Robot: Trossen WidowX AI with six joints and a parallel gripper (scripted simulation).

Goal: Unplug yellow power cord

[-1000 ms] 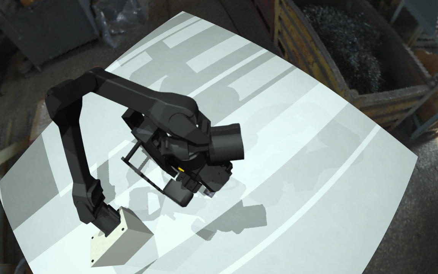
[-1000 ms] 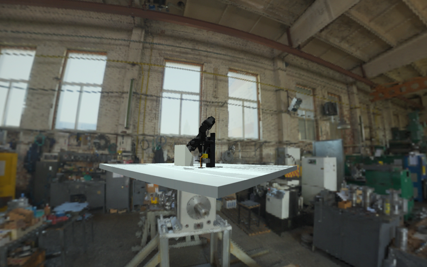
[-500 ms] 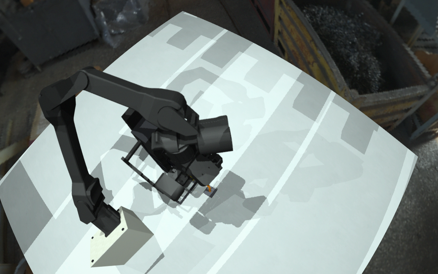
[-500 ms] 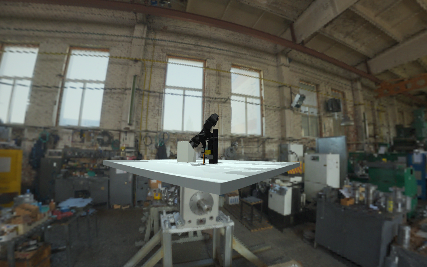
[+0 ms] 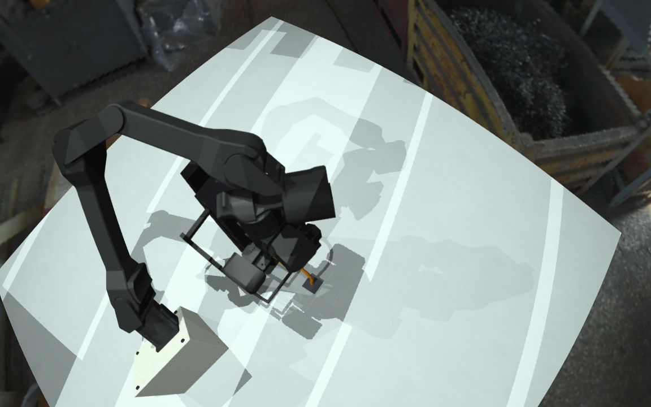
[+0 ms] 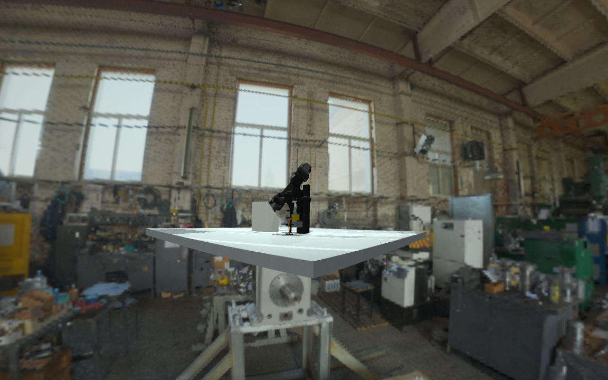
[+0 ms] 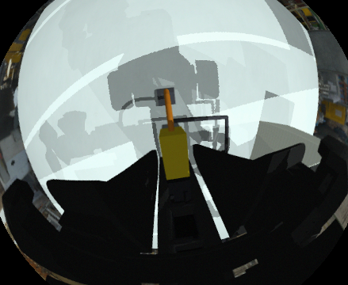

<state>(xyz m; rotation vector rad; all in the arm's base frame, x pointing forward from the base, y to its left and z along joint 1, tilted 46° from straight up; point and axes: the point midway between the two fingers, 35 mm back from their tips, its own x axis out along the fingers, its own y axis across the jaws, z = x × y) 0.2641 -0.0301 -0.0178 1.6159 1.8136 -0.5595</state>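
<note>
Right now the yellow plug is 10 mm behind my gripper tip, 30 mm to the left of it and 10 mm below it.
</note>
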